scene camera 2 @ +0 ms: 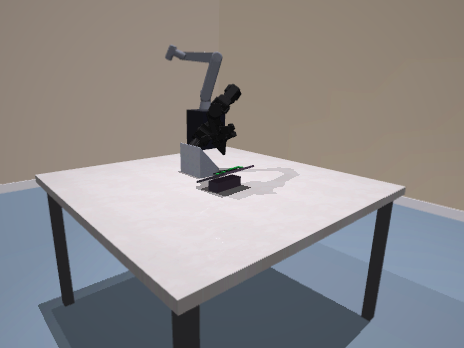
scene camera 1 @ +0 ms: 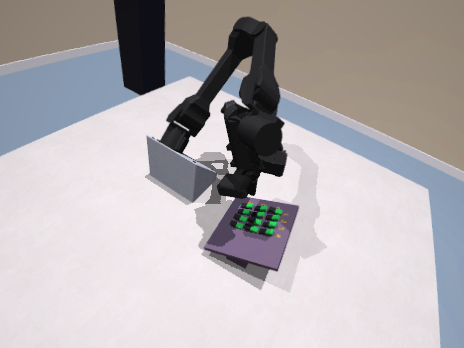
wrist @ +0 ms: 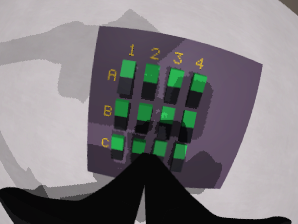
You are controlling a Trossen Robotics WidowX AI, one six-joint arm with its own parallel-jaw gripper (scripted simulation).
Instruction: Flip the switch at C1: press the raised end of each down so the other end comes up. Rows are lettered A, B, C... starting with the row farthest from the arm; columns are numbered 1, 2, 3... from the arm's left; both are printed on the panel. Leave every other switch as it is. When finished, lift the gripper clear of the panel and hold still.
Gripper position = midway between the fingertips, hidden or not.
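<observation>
Gripper [scene camera 1: 252, 194] shut, holding nothing; it is also visible in the wrist view [wrist: 147, 159].
</observation>
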